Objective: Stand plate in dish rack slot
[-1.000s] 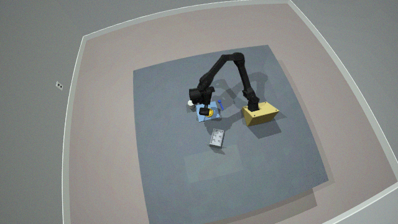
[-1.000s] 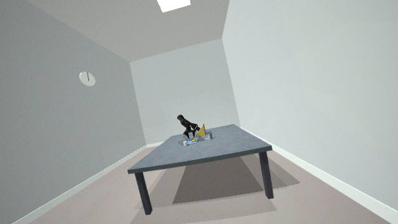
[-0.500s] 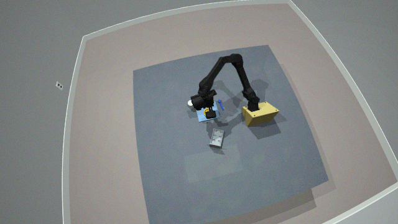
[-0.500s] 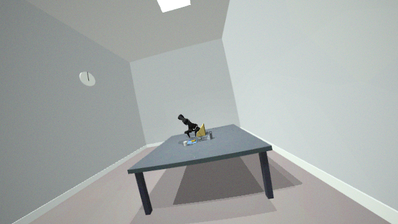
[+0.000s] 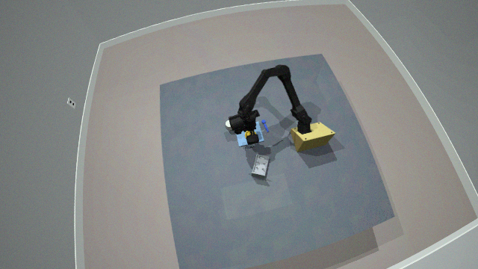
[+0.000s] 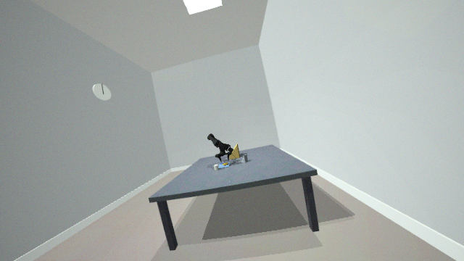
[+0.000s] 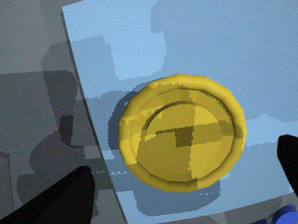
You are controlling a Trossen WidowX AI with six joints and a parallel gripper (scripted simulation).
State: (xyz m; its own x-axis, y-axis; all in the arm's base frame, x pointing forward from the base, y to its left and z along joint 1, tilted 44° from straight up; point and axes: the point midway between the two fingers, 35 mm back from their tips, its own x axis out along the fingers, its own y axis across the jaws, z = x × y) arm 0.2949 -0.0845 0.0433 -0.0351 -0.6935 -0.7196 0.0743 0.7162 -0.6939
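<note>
The yellow plate lies 3 cm below my gripper tip. From my gripper tip the other things lie so: grey dish rack (1 cm behind, 19 cm to the left, 2 cm below); then light blue mat (2 cm to the right, 4 cm below); then white cup (10 cm ahead, 9 cm to the right, 2 cm below).
</note>
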